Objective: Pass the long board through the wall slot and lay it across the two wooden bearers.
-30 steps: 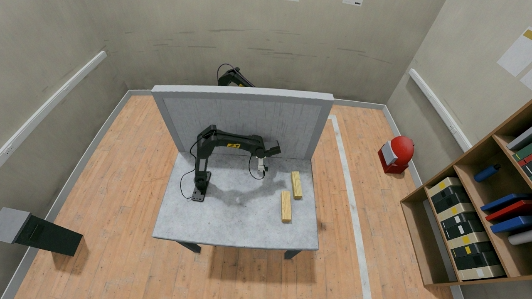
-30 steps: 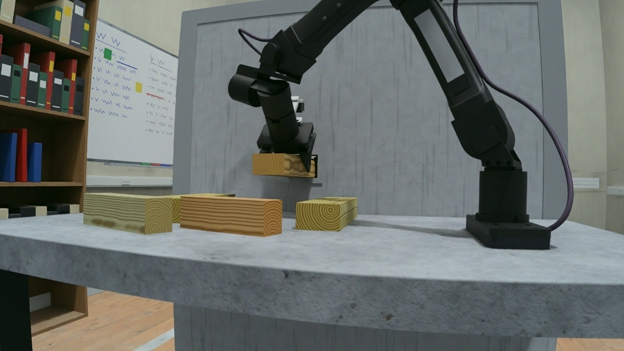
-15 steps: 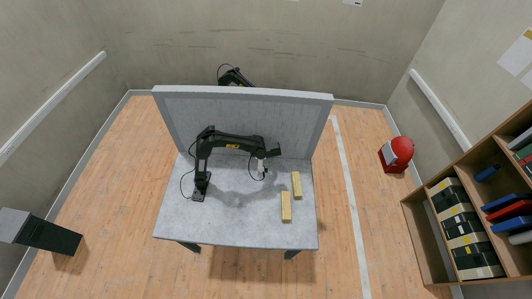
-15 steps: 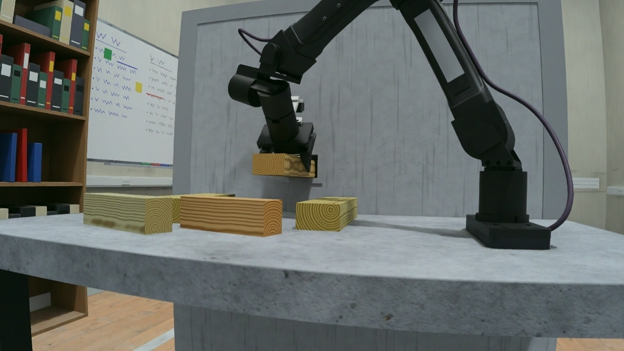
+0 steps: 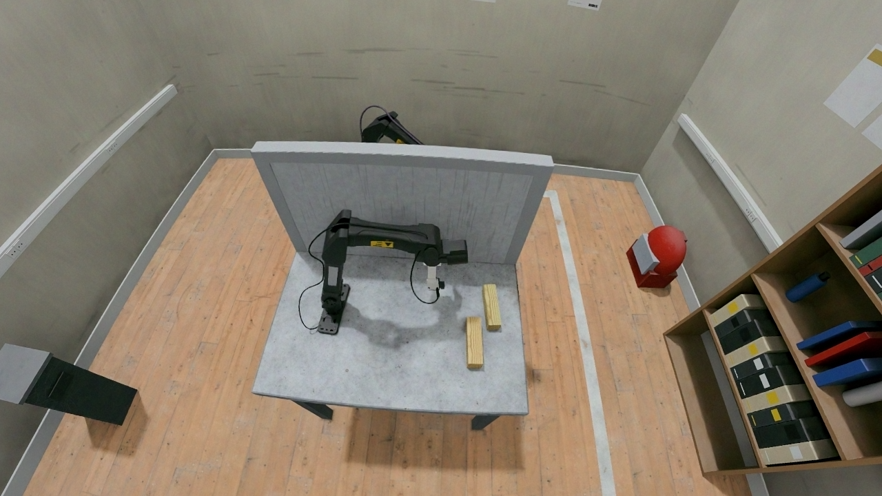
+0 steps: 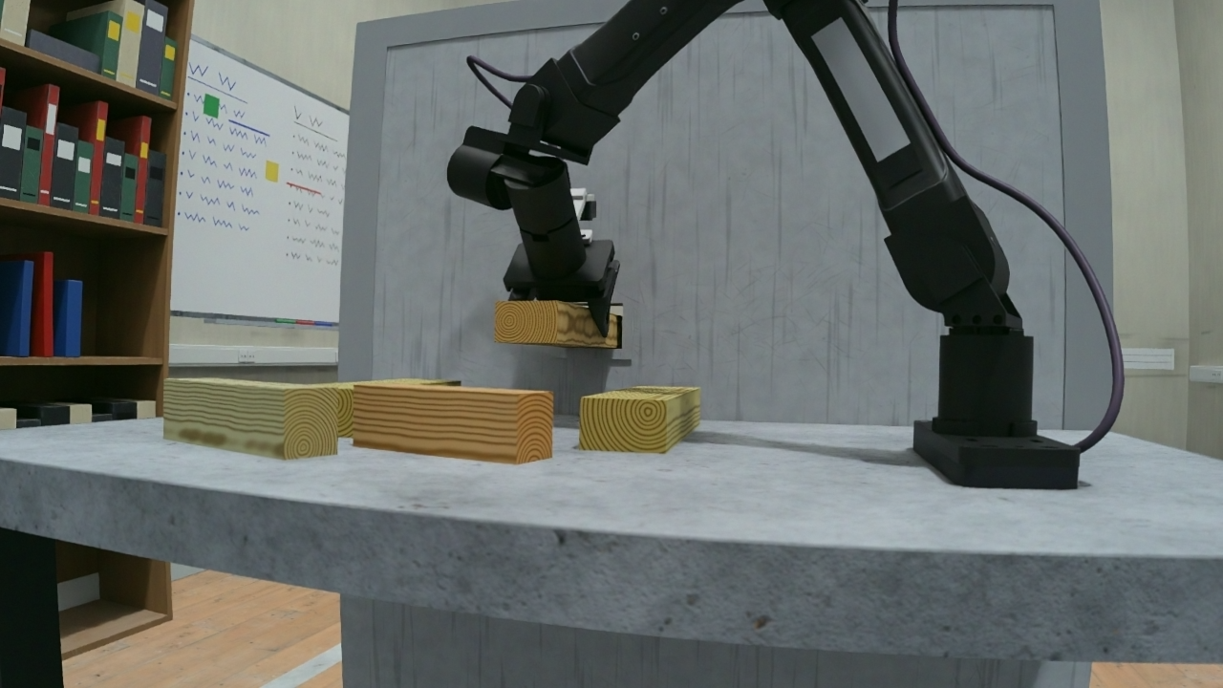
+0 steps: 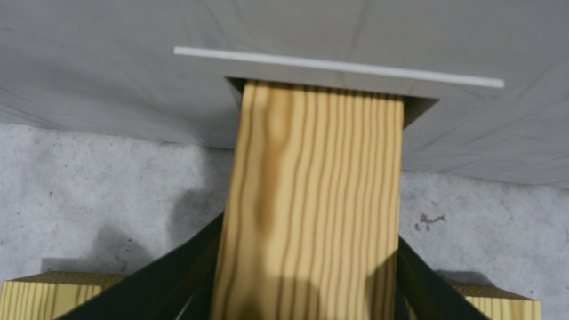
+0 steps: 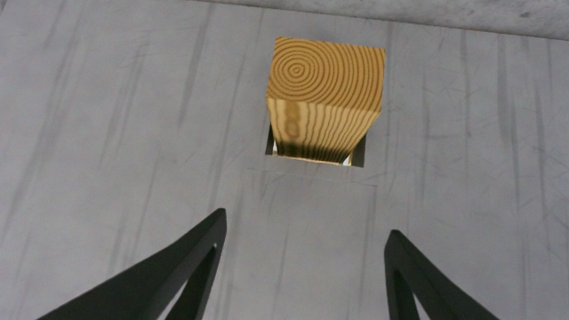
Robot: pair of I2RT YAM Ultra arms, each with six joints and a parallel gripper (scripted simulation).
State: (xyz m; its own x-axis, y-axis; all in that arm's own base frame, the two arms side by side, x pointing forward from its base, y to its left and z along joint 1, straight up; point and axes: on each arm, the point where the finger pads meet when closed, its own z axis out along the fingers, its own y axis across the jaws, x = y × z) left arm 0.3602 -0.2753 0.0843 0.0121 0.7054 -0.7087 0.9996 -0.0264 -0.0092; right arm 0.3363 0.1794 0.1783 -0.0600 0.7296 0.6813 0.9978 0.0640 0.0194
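Now: the long board 1 cm to the right of my left hand.
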